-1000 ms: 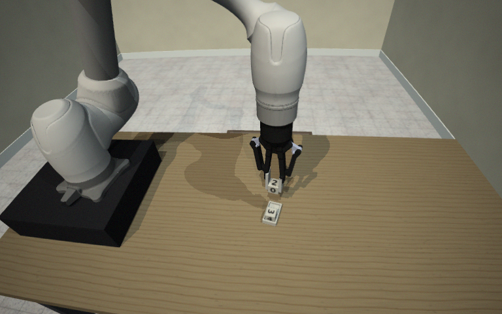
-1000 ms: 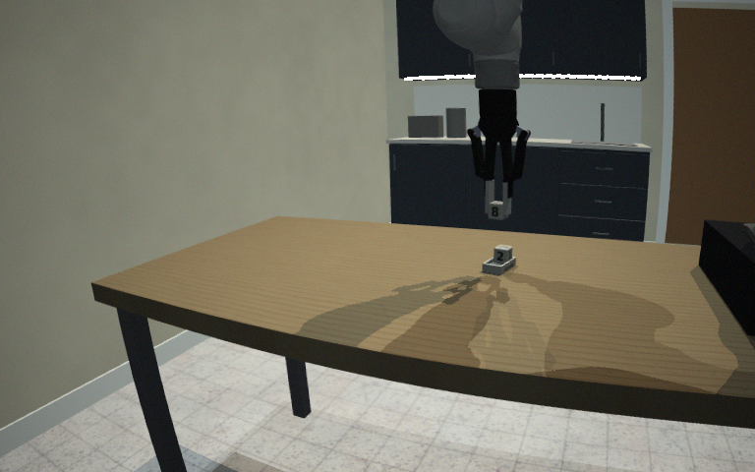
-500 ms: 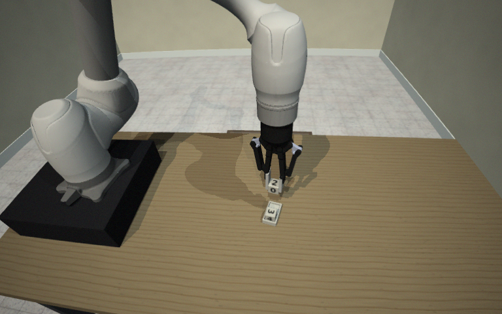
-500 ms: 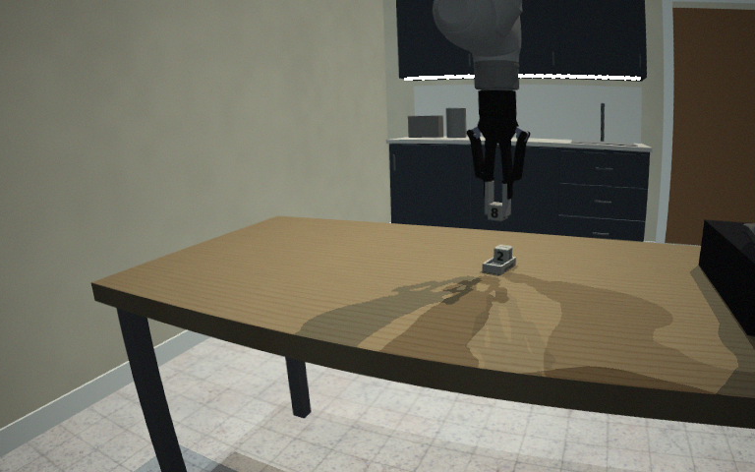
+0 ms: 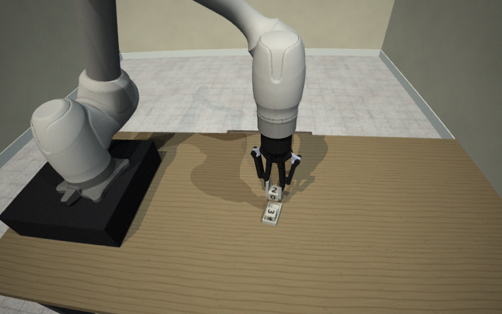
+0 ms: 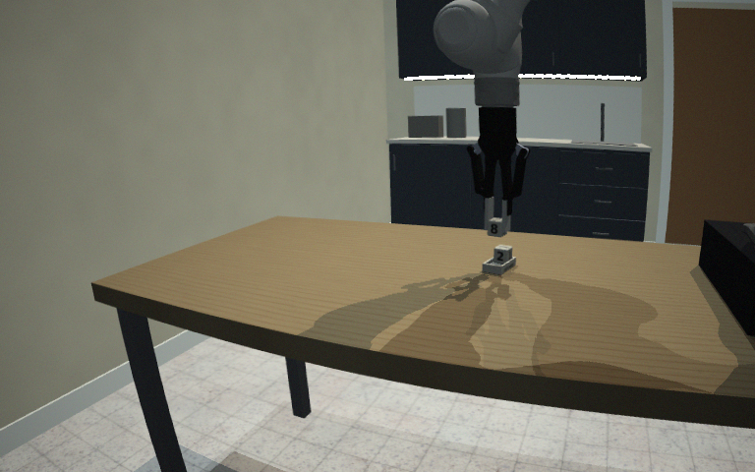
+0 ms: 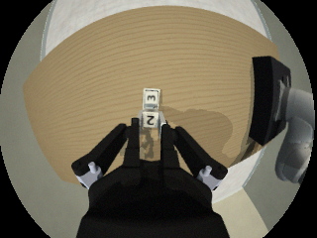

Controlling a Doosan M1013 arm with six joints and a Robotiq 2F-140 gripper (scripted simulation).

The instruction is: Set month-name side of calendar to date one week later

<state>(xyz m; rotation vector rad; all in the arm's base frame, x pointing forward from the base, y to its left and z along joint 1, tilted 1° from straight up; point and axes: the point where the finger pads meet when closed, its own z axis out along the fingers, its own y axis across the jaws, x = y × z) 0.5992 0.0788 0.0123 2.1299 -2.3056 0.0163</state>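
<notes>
Right now the white tray is 11 cm below my hand and 2 cm to the right of it.
</notes>
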